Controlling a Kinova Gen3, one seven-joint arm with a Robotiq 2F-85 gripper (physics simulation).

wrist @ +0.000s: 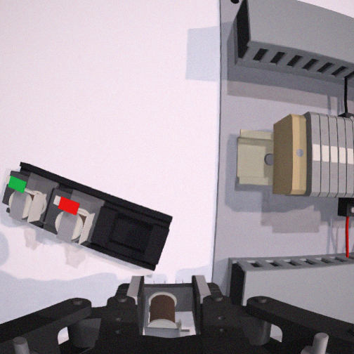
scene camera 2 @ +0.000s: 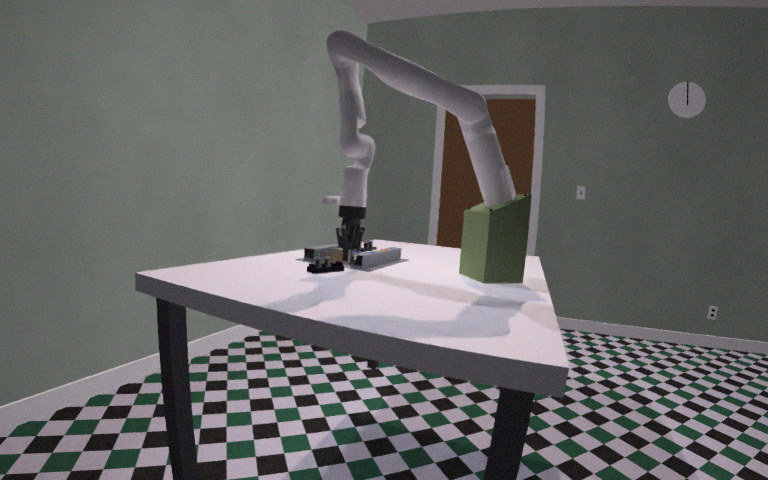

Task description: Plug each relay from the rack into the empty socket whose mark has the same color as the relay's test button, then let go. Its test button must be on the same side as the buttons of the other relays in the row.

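Frame: origin at the arm's base, x right, y back, z down, level; centimetres.
Where they show: gripper, between the fingertips: (scene camera 2: 348,262); arm's base, origin of its link: (scene camera 2: 500,201).
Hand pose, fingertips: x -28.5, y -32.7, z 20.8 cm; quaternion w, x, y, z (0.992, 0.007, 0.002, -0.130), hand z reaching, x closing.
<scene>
Things, the pixels of their top centre, and the offset from my fingertips. Level surfaces: height alone.
- black rack, centre of its top: (scene camera 2: 326,263) dx -6.2, dy -2.8, dz +0.1 cm
- lower duct, centre of its top: (scene camera 2: 378,250) dx +18.6, dy -3.6, dz -1.9 cm
- white table, height of its surface: dz +2.4 cm
My gripper (scene camera 2: 349,255) (wrist: 167,290) is shut on a relay (wrist: 163,310) with a clear case and a brown coil; its test button's color does not show. It is low over the table in the scene view, beside the panel's left part. The black rack (scene camera 2: 325,269) (wrist: 161,246) lies tilted at the left of the wrist view, with an empty slot at its right end. It holds a relay with a green button (wrist: 17,183) and a relay with a red button (wrist: 69,205). A black socket edge (wrist: 344,207) shows at the right border; the color marks are out of the wrist view.
The grey panel (wrist: 245,215) carries an upper duct (wrist: 300,32), a lower duct (scene camera 2: 378,258) (wrist: 300,290), and a rail end (wrist: 252,172) with a beige end block (wrist: 287,170) and grey terminal blocks (wrist: 325,180). The green arm base (scene camera 2: 491,243) stands on the white table (scene camera 2: 226,283).
</scene>
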